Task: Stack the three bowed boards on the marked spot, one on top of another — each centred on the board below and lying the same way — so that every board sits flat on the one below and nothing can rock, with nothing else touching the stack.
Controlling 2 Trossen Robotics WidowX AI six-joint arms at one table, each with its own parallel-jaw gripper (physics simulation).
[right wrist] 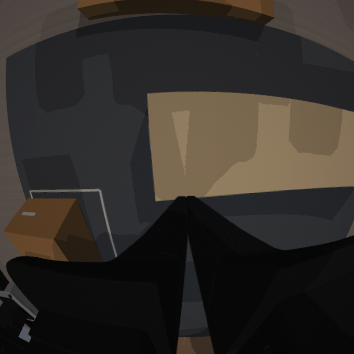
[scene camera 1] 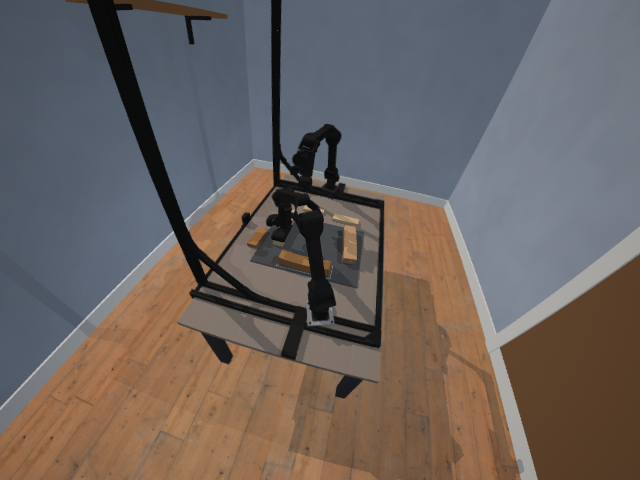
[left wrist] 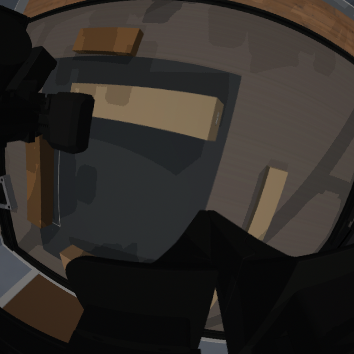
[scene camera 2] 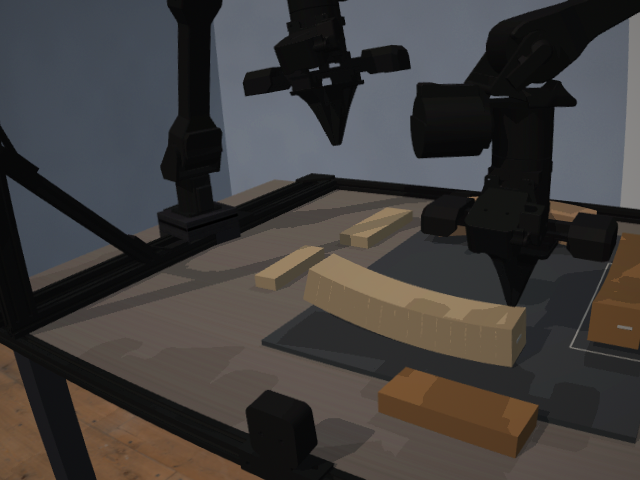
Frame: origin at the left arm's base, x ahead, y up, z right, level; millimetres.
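Seen in the pictures: left gripper, fingertip midpoint: (scene camera 1: 304, 191) (left wrist: 205, 217) (scene camera 2: 337, 145); right gripper, fingertip midpoint: (right wrist: 185, 203) (scene camera 2: 512, 305); left arm's base, link origin: (scene camera 1: 330, 187) (scene camera 2: 196, 209); right arm's base, link origin: (right wrist: 15, 307) (scene camera 1: 320, 312).
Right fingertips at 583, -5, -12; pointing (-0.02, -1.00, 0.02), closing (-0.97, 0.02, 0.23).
Observation:
Offsets run from my right fingertips to a thing's middle, as dx, dy, dz. Level surfaces: height alone.
An orange-brown bowed board {+71, -10, -155} (scene camera 1: 303, 260) (scene camera 2: 617, 304) (left wrist: 39, 187) (right wrist: 50, 215) lies along the white marked outline (scene camera 1: 303, 271) (scene camera 2: 589, 305) (left wrist: 59, 190) (right wrist: 108, 220). A pale bowed board {-93, -6, +53} (scene camera 2: 413, 304) (left wrist: 155, 107) (right wrist: 225, 140) lies apart on the mat, its ends seemingly curved upward. A tan bowed board {-162, -18, -283} (scene camera 1: 349, 243) (left wrist: 73, 252) lies apart, mostly hidden in scene camera 2. My right gripper (scene camera 2: 512, 303) (right wrist: 185, 203) is shut and empty, its tips by the pale board's long edge near one end; contact is unclear. My left gripper (scene camera 2: 336, 143) (left wrist: 205, 217) is shut and empty, high above the table.
An orange block {+31, -36, +141} (scene camera 1: 256, 237) (scene camera 2: 457, 408) (left wrist: 107, 40) (right wrist: 175, 7) lies beside the dark mat {dy -41} (scene camera 2: 330, 341) (left wrist: 150, 200). Two pale straight blocks lie off the mat, one nearer {-343, -38, +9} (scene camera 2: 289, 266) and one farther {-361, -38, -192} (scene camera 2: 379, 227) in scene camera 2. A black frame (scene camera 1: 381, 268) edges the table.

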